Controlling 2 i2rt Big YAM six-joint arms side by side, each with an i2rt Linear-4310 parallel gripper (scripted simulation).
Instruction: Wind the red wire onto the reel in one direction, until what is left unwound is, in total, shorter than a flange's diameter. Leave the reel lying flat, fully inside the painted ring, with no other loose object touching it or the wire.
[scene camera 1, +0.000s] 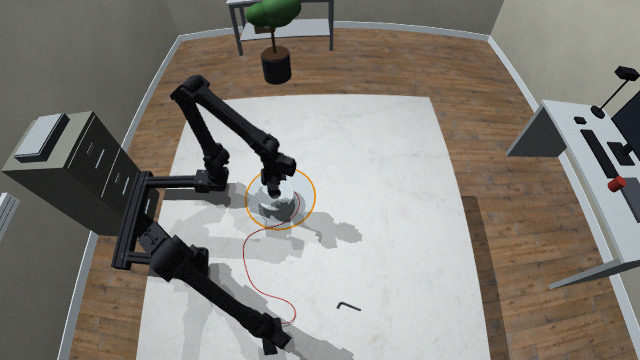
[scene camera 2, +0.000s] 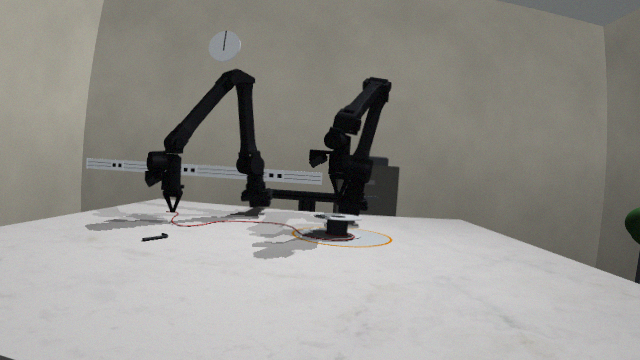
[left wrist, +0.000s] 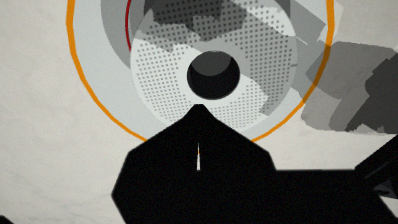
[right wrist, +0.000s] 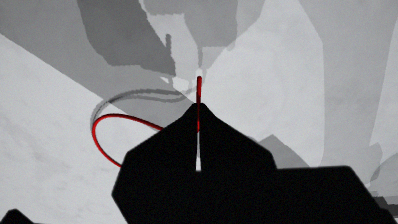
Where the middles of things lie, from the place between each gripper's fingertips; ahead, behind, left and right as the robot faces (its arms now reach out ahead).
My left gripper is now 20 mm past the reel (scene camera 1: 287, 193) and 110 mm above it.
Right now the reel is 6 cm behind my right hand and 60 cm to the left of it.
